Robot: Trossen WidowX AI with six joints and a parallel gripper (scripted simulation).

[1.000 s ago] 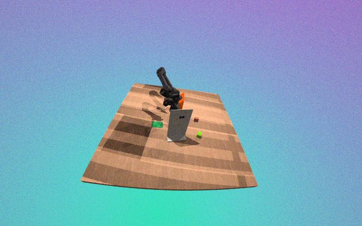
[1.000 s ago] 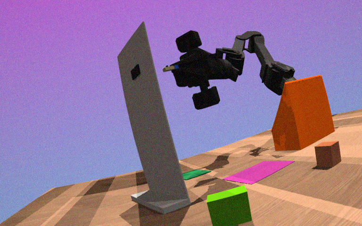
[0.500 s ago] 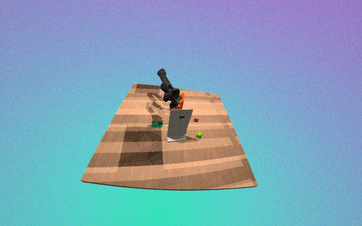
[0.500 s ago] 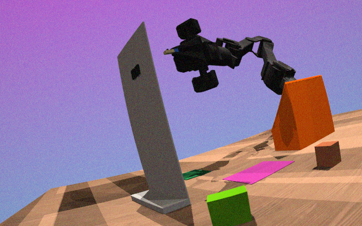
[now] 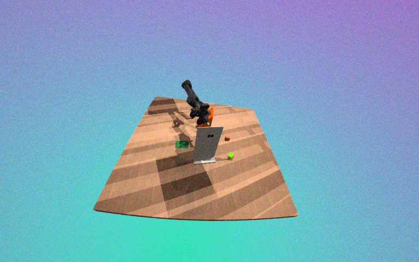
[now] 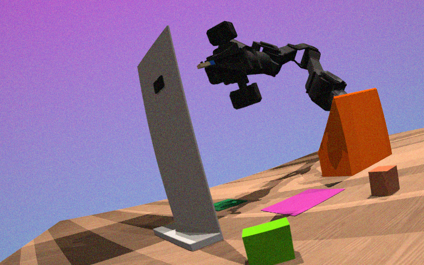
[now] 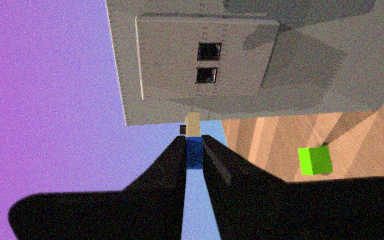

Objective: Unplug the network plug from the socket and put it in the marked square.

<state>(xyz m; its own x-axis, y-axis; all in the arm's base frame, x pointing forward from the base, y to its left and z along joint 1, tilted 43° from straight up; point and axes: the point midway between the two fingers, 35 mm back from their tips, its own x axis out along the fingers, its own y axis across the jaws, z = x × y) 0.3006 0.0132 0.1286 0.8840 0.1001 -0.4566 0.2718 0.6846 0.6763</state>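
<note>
Right now the magenta square is 28 cm below my gripper tip, 8 cm behind it and 7 cm to the left of it. Also, from my gripper tip: flat green patch: 28 cm below, 17 cm to the right, 4 cm behind; then grey panel: 13 cm below, 11 cm ahead; then network plug: 1 cm ahead.
</note>
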